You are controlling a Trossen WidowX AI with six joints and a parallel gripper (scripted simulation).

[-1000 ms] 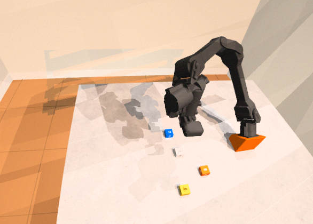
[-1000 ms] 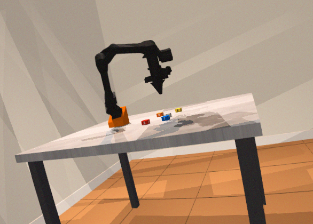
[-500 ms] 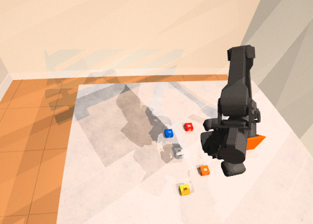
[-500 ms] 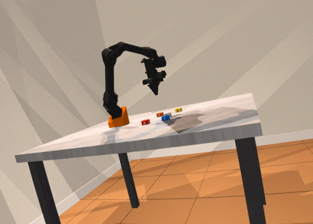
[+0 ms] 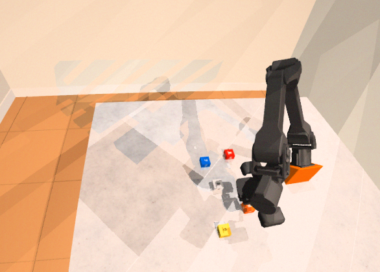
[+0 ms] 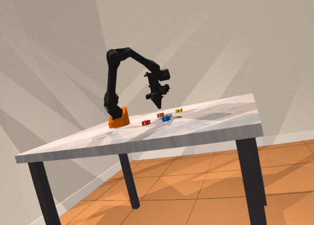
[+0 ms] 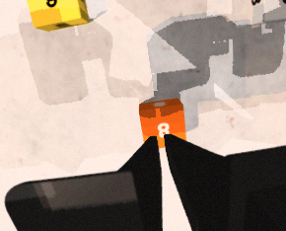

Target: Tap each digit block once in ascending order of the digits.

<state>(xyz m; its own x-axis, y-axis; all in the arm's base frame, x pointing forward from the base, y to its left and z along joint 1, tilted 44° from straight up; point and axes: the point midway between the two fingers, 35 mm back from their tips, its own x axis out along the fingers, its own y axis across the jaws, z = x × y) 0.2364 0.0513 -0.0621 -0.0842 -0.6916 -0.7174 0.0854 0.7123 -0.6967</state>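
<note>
Right now my gripper tip is 4 cm above the orange block. From my gripper tip the other things lie so: white block: 10 cm to the right, 7 cm ahead, 4 cm below; red block: 21 cm to the right, 4 cm below, 2 cm behind; yellow block: 10 cm ahead, 5 cm to the left, 4 cm below.
</note>
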